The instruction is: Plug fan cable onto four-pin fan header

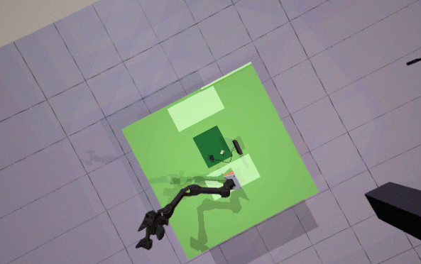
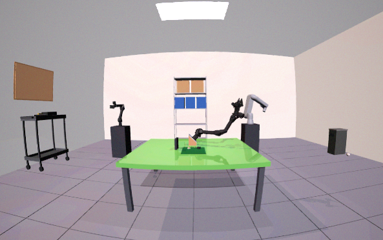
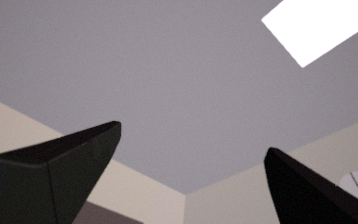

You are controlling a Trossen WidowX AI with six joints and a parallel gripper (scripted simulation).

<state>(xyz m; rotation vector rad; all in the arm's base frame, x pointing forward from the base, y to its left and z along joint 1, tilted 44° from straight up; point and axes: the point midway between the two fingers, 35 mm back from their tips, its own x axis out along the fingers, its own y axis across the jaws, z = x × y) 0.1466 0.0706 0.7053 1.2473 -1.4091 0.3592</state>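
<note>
Right now my gripper tip is 11 cm short of the dark fan plug, 50 cm to the left of it and 55 cm above it. The rest, counted from my gripper tip: dark green board 19 cm ahead, 56 cm to the right, 58 cm below; white four-pin header 10 cm ahead, 61 cm to the right, 56 cm below; fan 9 cm ahead, 74 cm to the right, 50 cm below.
</note>
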